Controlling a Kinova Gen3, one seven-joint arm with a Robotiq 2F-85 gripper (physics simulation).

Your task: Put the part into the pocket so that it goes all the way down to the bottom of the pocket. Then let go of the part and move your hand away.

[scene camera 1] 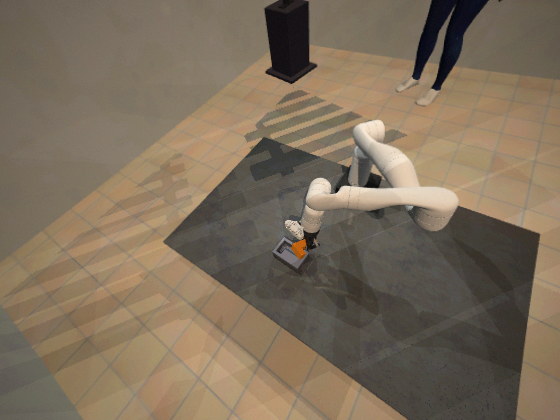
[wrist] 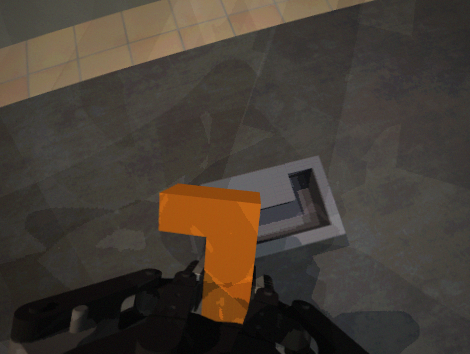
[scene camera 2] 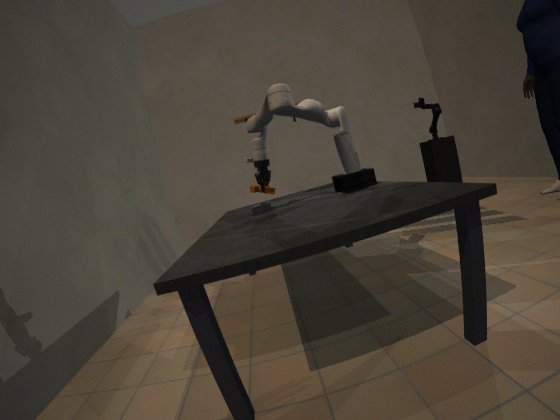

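Where they show: gripper, fingertip midpoint: (scene camera 1: 305, 245) (wrist: 230, 273) (scene camera 2: 265, 192); arm's base, origin of the base link: (scene camera 1: 357, 180) (scene camera 2: 351, 172).
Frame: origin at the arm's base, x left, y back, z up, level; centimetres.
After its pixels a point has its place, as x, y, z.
Note:
The orange L-shaped part (scene camera 1: 299, 249) @[5.6, -48.6, 6.0] (scene camera 2: 256, 188) @[6.5, -47.7, 4.3] (wrist: 230, 220) @[3.9, -48.0, 5.9] is held above the table. My gripper (scene camera 1: 310, 244) @[4.5, -44.2, 1.4] (scene camera 2: 263, 185) @[4.5, -44.2, 1.4] (wrist: 230, 273) @[4.5, -44.2, 1.4] is shut on the part's long leg. In the wrist view the short leg points left at the far end. The grey block (scene camera 1: 286, 264) @[1.6, -53.6, -6.2] (scene camera 2: 261, 209) @[6.9, -48.0, -6.3] (wrist: 270, 185) @[-0.5, -51.5, -4.3] with the pocket lies on the table. Scene camera 2 shows a gap between part and block. In the wrist view the part covers the block's left portion. The visible pocket runs along the block's lower side and turns up at its right end, at an angle to the part.
The dark table (scene camera 1: 430, 310) @[53.7, -30.2, -7.9] (scene camera 2: 320, 220) @[59.5, -21.1, -7.9] (wrist: 125, 130) @[17.7, -62.3, -7.9] carries the block and the arm's black base (scene camera 2: 354, 180) @[9.8, -1.3, -3.5]. Beyond the table edge is tiled floor (scene camera 1: 165, 320) (wrist: 150, 35). A dark pedestal (scene camera 1: 288, 40) (scene camera 2: 441, 160) and a standing person (scene camera 1: 452, 45) (scene camera 2: 545, 90) are away from the table.

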